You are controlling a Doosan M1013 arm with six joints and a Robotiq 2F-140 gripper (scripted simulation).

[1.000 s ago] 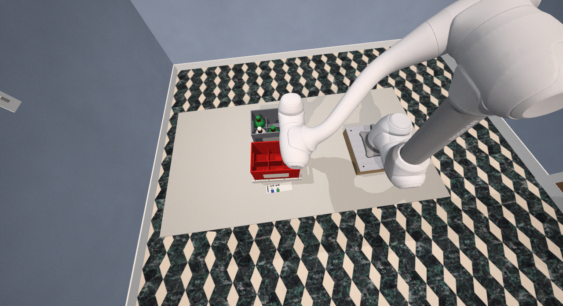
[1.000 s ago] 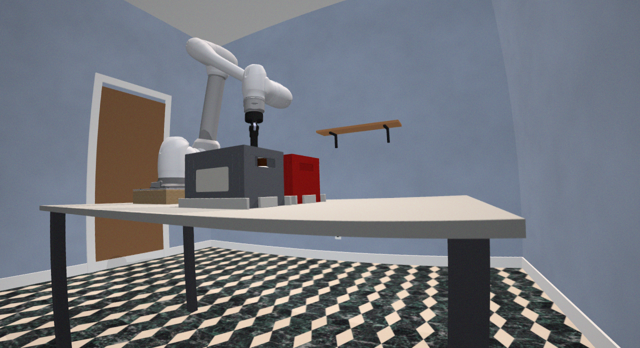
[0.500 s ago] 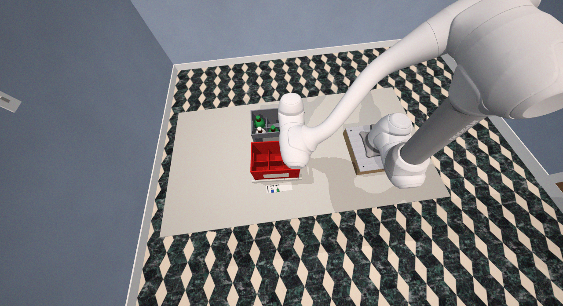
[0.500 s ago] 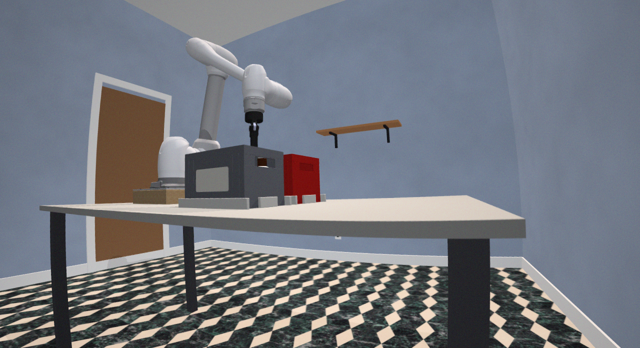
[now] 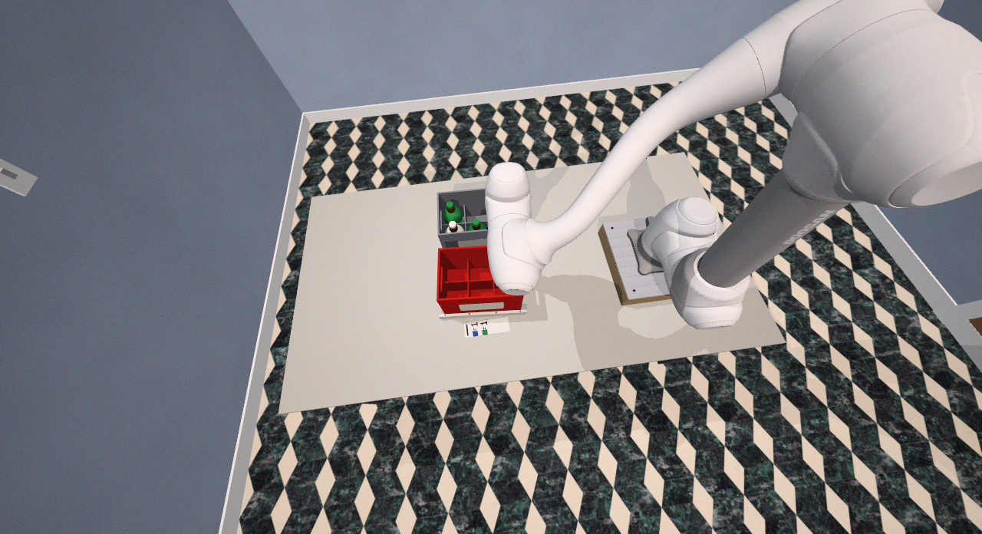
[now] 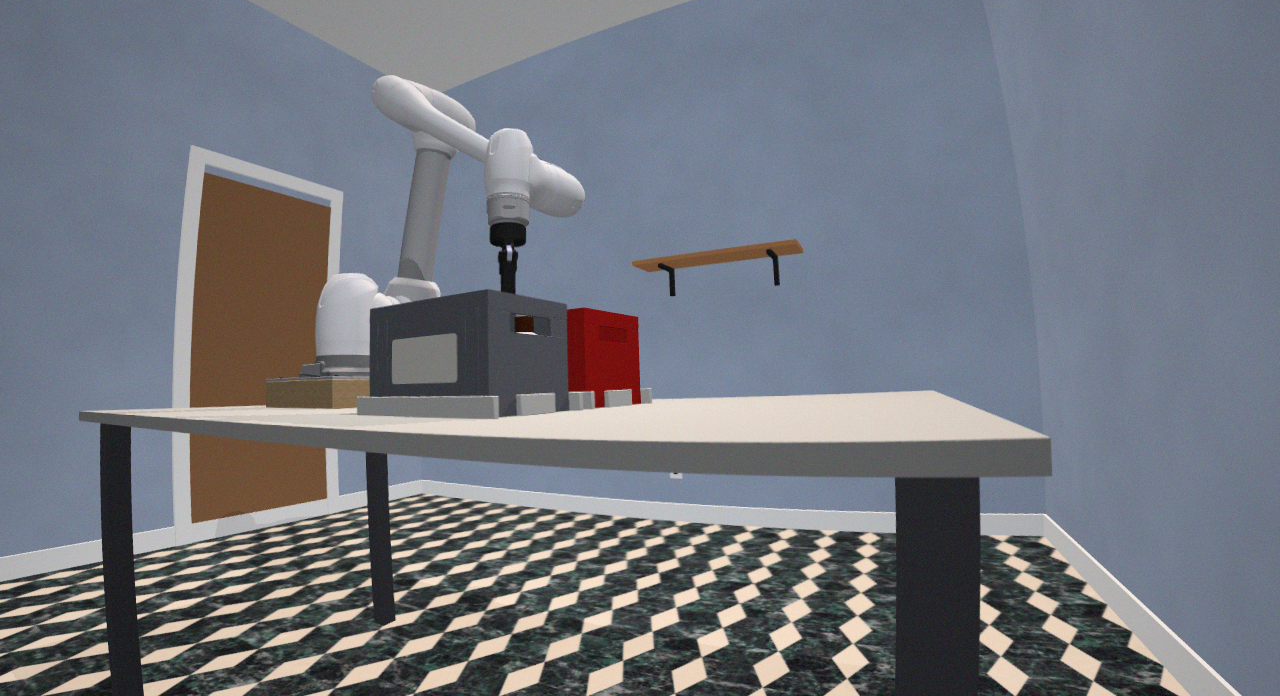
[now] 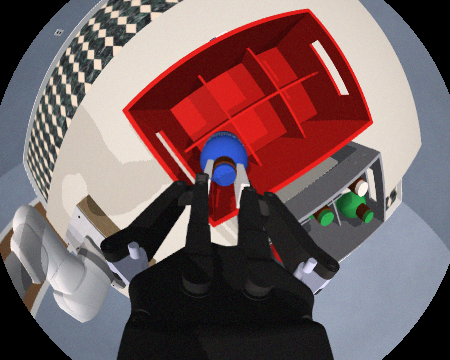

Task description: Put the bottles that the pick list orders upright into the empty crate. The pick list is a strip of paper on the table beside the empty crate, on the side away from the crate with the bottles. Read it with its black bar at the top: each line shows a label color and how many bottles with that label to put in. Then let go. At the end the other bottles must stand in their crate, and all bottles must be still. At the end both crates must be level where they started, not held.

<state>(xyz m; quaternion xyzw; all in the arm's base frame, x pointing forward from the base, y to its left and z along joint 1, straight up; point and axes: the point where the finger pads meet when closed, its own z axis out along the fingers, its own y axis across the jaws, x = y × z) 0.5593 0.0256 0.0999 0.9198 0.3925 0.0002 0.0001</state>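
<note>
Now: the green-label bottle 180 mm ahead of my hand, 240 mm to the right of it and 90 mm below it. Also, from my hand: blue-label bottle 80 mm below; red crate 90 mm ahead, 50 mm to the left, 90 mm below; grey crate 90 mm ahead, 200 mm to the right, 90 mm below.
</note>
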